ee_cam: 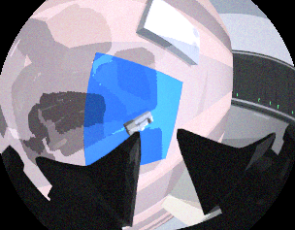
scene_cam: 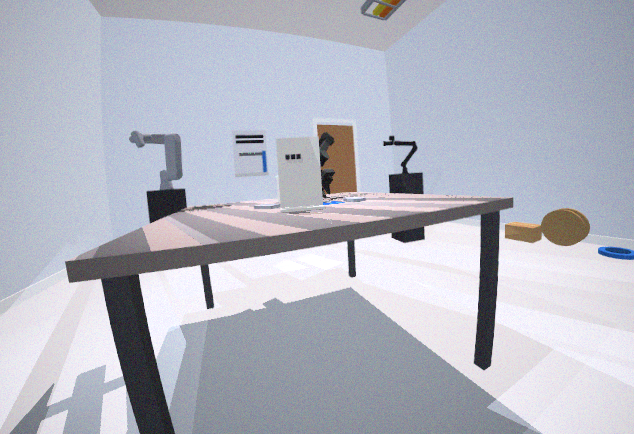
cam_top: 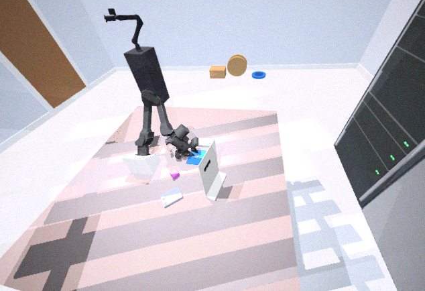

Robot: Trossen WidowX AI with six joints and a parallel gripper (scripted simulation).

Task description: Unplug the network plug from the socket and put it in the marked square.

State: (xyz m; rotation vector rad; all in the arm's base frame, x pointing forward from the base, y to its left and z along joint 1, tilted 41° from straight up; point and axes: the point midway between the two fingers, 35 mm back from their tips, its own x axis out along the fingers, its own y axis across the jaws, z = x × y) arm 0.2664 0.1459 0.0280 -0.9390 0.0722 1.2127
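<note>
My gripper tip is 30 mm above the light-grey plug. The rest, counted from my gripper tip: blue marked square: 30 mm below; then white upright panel: 170 mm to the right, 170 mm ahead, 100 mm above.
</note>
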